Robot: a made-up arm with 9 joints.
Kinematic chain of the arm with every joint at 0, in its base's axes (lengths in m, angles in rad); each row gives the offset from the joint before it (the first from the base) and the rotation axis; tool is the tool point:
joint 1: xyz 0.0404 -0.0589 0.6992 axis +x
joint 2: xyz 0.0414 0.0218 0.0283 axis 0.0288 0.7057 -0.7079
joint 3: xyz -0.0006 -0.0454 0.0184 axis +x
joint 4: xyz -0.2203 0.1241 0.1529 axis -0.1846 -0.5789 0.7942
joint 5: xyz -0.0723 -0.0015 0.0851 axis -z
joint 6: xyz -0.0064 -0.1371 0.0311 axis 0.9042 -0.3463 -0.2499
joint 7: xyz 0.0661 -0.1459 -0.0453 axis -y
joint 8: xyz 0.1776 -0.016 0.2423 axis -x
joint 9: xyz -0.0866 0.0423 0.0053 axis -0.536 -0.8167 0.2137
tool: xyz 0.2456 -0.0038 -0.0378
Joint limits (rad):
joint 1: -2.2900..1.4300
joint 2: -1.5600..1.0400
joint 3: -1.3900..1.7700
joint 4: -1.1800..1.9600
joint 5: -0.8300..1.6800
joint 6: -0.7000..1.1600
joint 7: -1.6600..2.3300
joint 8: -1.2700..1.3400
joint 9: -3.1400..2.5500
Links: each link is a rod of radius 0.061 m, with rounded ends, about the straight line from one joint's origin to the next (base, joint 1, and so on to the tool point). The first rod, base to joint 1, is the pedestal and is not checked.
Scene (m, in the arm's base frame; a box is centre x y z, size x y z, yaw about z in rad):
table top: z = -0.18
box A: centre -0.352 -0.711 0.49 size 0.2 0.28 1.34 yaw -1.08
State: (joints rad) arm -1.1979 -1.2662 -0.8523 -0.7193 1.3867 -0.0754 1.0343 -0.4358 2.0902
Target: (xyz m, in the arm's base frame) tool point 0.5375 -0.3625 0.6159
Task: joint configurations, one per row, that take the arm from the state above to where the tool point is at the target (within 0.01 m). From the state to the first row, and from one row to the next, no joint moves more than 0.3 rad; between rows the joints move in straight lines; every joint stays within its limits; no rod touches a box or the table.
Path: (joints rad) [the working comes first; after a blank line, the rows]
Joints at the target: 0.0175 -1.4256 1.2395 -1.1800 0.9073 -0.7000 -0.3320 -0.5253 1.6246
Straight joint move there: touches box A.

1: -1.1327 -1.2335 -0.5910 -0.7859 1.4037 -0.1366 0.9375 -0.4104 2.0996
2: -1.0674 -1.2007 -0.3297 -0.8525 1.4207 -0.1978 0.8407 -0.3850 2.1089
3: -1.0022 -1.1680 -0.0684 -0.9192 1.4377 -0.2590 0.7438 -0.3596 2.1183
4: -0.9369 -1.1353 0.1929 -0.9858 1.4547 -0.3202 0.6470 -0.3342 2.1276
5: -0.8717 -1.1026 0.4542 -1.0524 1.4717 -0.3814 0.5502 -0.3088 2.1370
6: -0.8065 -1.0698 0.7155 -1.1190 1.4886 -0.4426 0.4534 -0.2834 2.1463
7: -0.5318 -1.1884 0.8902 -1.1393 1.2949 -0.5284 0.1916 -0.3640 1.9724
8: -0.2572 -1.3070 1.0648 -1.1597 1.1011 -0.6142 -0.0702 -0.4447 1.7985
9: 0.0175 -1.4256 1.2395 -1.1800 0.9073 -0.7000 -0.3320 -0.5253 1.6246

